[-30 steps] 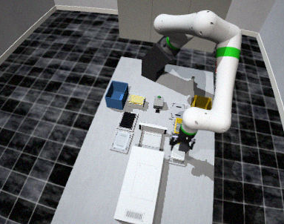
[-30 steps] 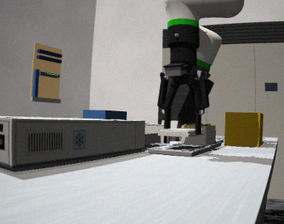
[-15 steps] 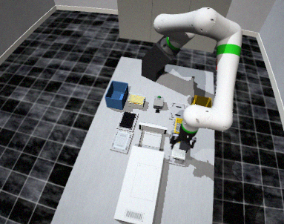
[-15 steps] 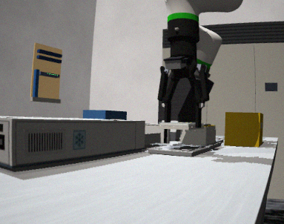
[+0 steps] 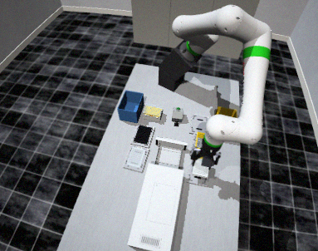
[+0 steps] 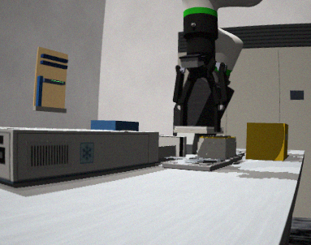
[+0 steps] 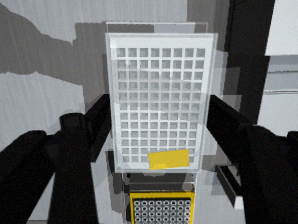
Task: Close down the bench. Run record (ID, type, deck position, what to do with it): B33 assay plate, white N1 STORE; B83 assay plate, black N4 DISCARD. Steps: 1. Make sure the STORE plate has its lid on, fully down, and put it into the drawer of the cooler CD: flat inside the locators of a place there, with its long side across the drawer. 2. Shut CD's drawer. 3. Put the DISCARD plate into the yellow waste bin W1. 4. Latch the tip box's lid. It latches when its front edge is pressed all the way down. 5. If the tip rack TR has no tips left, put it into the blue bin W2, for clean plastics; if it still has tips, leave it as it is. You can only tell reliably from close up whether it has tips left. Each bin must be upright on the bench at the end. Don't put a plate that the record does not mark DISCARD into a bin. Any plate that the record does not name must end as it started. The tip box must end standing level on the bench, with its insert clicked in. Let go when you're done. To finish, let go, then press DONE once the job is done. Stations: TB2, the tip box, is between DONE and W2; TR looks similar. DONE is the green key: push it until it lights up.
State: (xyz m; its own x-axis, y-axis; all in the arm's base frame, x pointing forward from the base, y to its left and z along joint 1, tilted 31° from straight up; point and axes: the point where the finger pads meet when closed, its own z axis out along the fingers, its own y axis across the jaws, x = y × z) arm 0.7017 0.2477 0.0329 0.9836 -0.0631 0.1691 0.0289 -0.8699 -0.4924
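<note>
The cooler drawer lies 190 mm to the right of my hand and 80 mm below it. The rest, counted from my hand: clear plate lid (20 mm below); then yellow-topped tip holder (180 mm behind, 20 mm to the right, 60 mm below); then white plate (20 mm below).
</note>
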